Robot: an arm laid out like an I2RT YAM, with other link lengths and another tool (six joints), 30 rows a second.
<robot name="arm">
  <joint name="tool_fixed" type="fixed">
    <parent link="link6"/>
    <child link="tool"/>
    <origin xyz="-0.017 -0.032 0.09" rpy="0 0.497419 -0.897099"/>
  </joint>
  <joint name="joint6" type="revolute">
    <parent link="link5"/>
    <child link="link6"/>
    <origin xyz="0.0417 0 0.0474" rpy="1.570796 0 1.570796"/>
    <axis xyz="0 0 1"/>
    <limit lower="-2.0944" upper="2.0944"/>
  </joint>
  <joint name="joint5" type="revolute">
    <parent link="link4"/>
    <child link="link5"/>
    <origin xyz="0.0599 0.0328 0.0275" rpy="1.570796 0 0"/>
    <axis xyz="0 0 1"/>
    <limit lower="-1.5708" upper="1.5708"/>
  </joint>
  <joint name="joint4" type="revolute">
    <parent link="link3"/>
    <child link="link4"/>
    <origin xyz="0.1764 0.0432 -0.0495" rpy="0 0 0"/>
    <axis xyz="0 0 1"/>
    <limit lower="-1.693" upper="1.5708"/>
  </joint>
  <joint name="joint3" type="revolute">
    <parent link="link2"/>
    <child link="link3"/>
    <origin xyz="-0.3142 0 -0.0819" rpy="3.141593 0 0"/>
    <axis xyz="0 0 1"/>
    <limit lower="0" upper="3.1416"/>
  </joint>
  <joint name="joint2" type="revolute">
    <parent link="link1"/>
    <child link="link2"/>
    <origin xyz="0.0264 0.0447 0.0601" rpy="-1.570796 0 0"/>
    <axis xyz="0 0 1"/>
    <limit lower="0" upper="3.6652"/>
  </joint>
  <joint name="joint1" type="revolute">
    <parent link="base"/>
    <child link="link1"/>
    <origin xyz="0 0 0.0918" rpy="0 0 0"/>
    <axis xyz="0 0 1"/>
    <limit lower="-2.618" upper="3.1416"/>
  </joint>
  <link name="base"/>
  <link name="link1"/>
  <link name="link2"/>
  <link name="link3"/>
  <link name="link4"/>
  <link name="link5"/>
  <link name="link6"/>
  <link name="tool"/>
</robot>
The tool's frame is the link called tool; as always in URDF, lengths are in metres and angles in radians.
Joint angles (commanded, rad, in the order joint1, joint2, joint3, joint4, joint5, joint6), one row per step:
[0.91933, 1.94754, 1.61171, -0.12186, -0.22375, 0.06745]
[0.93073, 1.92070, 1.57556, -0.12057, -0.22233, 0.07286]
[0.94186, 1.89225, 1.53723, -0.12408, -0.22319, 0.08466]
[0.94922, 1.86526, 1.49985, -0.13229, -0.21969, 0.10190]
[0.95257, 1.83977, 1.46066, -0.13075, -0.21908, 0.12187]
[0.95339, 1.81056, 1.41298, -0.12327, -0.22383, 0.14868]
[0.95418, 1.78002, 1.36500, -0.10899, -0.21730, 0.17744]
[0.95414, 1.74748, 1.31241, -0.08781, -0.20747, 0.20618]
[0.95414, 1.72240, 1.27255, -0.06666, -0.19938, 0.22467]
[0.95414, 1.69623, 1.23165, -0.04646, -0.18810, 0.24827]
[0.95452, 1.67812, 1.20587, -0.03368, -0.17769, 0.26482]
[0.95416, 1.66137, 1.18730, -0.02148, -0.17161, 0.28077]
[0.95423, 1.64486, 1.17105, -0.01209, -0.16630, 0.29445]
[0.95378, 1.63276, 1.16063, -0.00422, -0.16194, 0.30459]
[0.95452, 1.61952, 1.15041, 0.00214, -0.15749, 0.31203]
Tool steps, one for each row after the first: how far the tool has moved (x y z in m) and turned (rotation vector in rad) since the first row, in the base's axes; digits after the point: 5 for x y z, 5 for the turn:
[-0.00949, -0.00384, -0.00005, -0.00490, 0.00881, 0.00778]
[-0.01937, -0.00865, -0.00109, -0.01143, 0.02687, 0.01445]
[-0.02693, -0.01486, -0.00351, -0.02163, 0.05078, 0.01083]
[-0.03266, -0.02148, -0.00569, -0.02503, 0.07412, 0.00439]
[-0.03855, -0.02962, -0.00829, -0.02389, 0.10445, -0.00314]
[-0.04291, -0.03824, -0.00977, -0.01847, 0.12732, -0.02149]
[-0.04685, -0.04766, -0.01122, -0.01003, 0.14630, -0.04343]
[-0.04976, -0.05464, -0.01152, -0.00014, 0.15460, -0.05873]
[-0.05239, -0.06225, -0.01213, 0.01036, 0.16627, -0.07919]
[-0.05394, -0.06746, -0.01203, 0.01848, 0.17273, -0.09525]
[-0.05519, -0.07179, -0.01004, 0.03187, 0.17767, -0.10742]
[-0.05671, -0.07589, -0.00790, 0.04405, 0.18154, -0.11740]
[-0.05747, -0.07886, -0.00567, 0.05517, 0.18300, -0.12541]
[-0.05890, -0.08182, -0.00327, 0.06510, 0.18237, -0.13107]

